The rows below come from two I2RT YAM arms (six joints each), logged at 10 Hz.
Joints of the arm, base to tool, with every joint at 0 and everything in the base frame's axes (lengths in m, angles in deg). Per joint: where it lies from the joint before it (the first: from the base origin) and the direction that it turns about. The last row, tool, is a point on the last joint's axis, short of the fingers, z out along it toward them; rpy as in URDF.
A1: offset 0 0 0.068 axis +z
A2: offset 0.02 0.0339 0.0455 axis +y
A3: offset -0.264 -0.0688 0 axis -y
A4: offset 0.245 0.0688 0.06 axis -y
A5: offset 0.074 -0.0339 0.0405 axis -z
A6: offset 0.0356 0 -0.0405 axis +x
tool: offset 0 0 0 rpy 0 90 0
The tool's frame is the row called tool.
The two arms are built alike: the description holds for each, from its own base.
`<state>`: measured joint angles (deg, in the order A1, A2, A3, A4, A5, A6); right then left.
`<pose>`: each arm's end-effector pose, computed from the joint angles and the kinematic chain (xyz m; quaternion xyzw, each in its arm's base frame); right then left.
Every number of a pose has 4 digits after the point. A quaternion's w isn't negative.
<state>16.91 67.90 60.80 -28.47 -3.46 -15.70 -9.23 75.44 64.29 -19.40 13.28 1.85</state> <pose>0.2484 0.0778 0.3236 -0.2628 0.8493 0.0317 0.4568 0.2940 -0.0561 0.3253 0.1403 0.8530 -0.1319 0.4850</pose>
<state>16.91 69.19 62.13 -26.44 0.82 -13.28 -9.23 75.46 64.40 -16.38 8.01 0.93</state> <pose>0.2567 0.0775 0.3292 -0.2261 0.8514 0.0087 0.4733 0.2979 -0.0534 0.3306 0.1116 0.8460 -0.0970 0.5123</pose>
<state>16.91 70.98 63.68 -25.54 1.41 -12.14 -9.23 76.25 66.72 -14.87 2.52 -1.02</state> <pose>0.2650 0.0796 0.3320 -0.2145 0.8515 0.0091 0.4784 0.3043 -0.0510 0.3433 0.0720 0.8374 -0.0668 0.5378</pose>
